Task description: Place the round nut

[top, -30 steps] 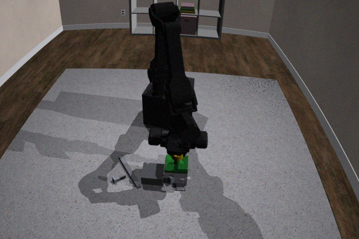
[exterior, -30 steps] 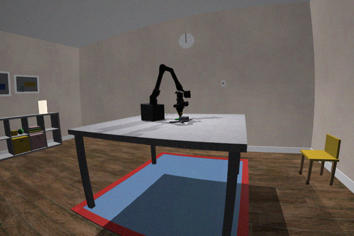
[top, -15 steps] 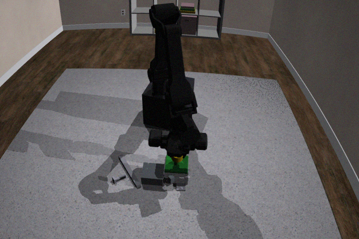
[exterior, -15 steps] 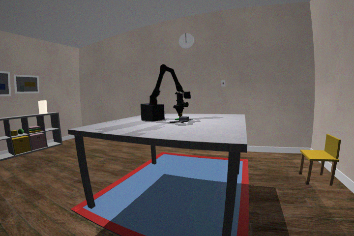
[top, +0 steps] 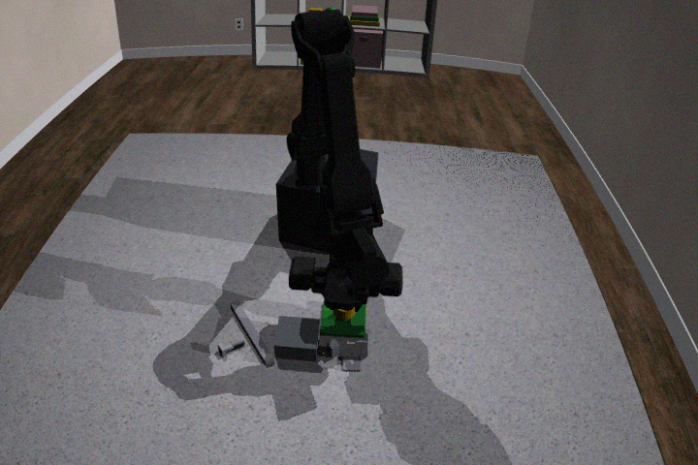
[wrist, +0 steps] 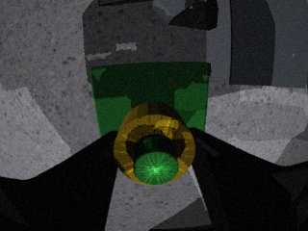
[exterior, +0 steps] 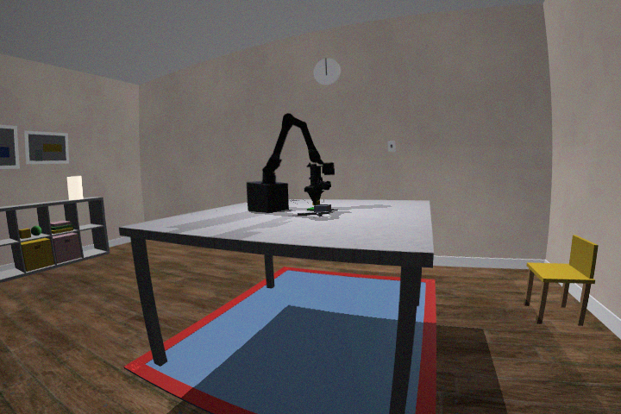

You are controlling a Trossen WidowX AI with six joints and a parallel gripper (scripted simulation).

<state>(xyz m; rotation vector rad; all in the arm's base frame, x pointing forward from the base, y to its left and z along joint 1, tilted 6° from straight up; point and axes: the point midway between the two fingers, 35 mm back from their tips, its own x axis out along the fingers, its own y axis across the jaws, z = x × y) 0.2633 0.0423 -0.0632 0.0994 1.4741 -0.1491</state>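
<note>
Right now my hand is 70 mm short of the small dark piece, 50 mm above it and 30 mm to the left of it. Also, from my hand: thin bar: 170 mm to the right, 60 mm below, 20 mm ahead; then small grey square: 100 mm ahead, 60 mm below; then grey block: 90 mm to the right, 50 mm below, 50 mm ahead.
</note>
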